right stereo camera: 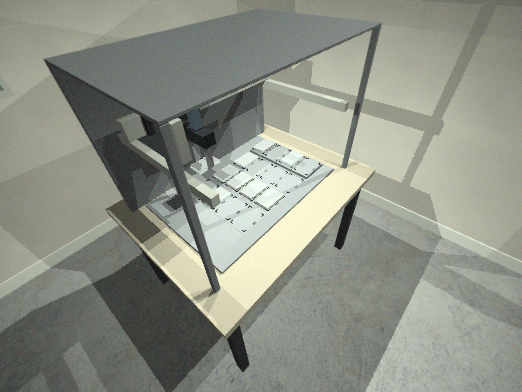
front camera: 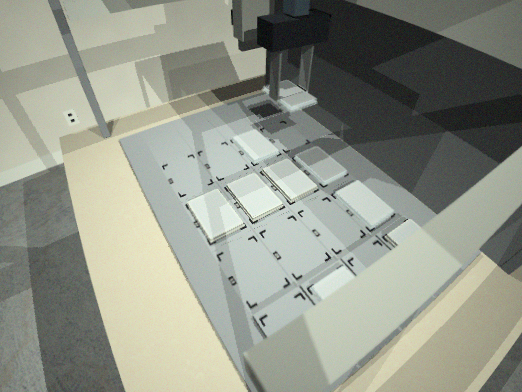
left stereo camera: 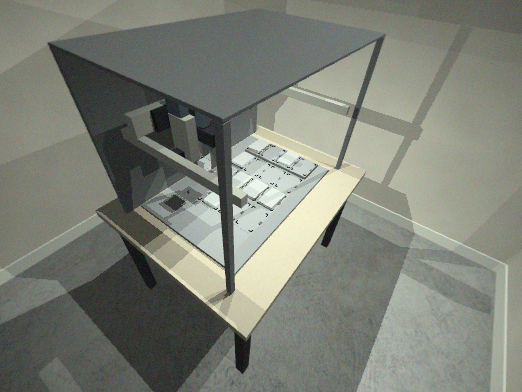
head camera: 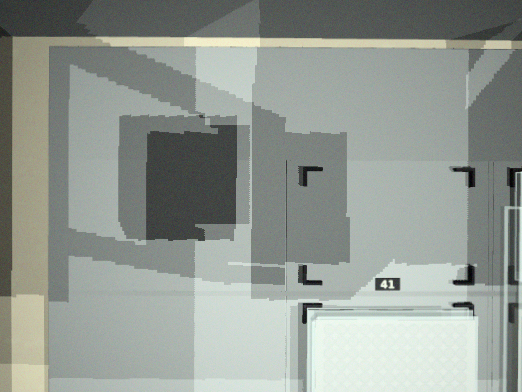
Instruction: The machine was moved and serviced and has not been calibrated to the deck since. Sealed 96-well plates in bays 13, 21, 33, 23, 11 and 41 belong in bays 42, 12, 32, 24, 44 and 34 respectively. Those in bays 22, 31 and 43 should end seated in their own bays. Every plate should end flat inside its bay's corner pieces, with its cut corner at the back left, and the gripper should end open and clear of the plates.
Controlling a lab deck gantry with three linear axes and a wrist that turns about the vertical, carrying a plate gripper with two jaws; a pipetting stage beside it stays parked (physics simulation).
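Frame: origin at the robot's base, x back, y right, z up, level; millimetres.
Where they show: gripper, fingertip midpoint: [right stereo camera: 205, 164] [front camera: 288, 94] [left stereo camera: 207, 163]; robot's base, origin of the base link: [right stereo camera: 244, 231] [front camera: 162, 166] [left stereo camera: 251, 232].
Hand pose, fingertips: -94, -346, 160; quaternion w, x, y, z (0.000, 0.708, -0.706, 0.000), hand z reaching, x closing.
Observation:
Each offset is from my fingertips to the centre of the thing, as dx, dy, dz. "spot": to the spot under its first point. Level surfaces: height alone.
My gripper [front camera: 290, 95] [right stereo camera: 202, 164] is shut on a pale sealed plate, held flat in the air near the deck's back-left end; its dark shadow [head camera: 192, 185] falls left of bay 41. Bay 41 @(spot: +10, -26, -160) [head camera: 410, 220] is free of a plate. In the front view, plates stand at bay 31 @(spot: +20, +89, -146) [front camera: 255, 145] [head camera: 392, 355], bay 12 @(spot: -147, +302, -146) [front camera: 215, 215], bay 22 @(spot: -149, +196, -146) [front camera: 255, 197], bay 32 @(spot: -146, +92, -146) [front camera: 289, 180], bay 42 @(spot: -146, -16, -146) [front camera: 321, 165], bay 43 @(spot: -303, -19, -146) [front camera: 364, 202], bay 24 @(spot: -425, +196, -131) [front camera: 334, 285] and bay 44 @(spot: -424, -23, -131) [front camera: 406, 232]. Bay 34 is partly hidden. The cut corners and exact seating are too small to tell.
A pale beam [front camera: 375, 290] crosses above the deck's near end and hides parts of column 4. A pale upright column [front camera: 246, 22] hangs beside the gripper. Grey posts [front camera: 80, 67] [left stereo camera: 226, 210] [right stereo camera: 187, 205] and a roof panel @(dz +531) [left stereo camera: 215, 60] [right stereo camera: 215, 65] frame the deck.

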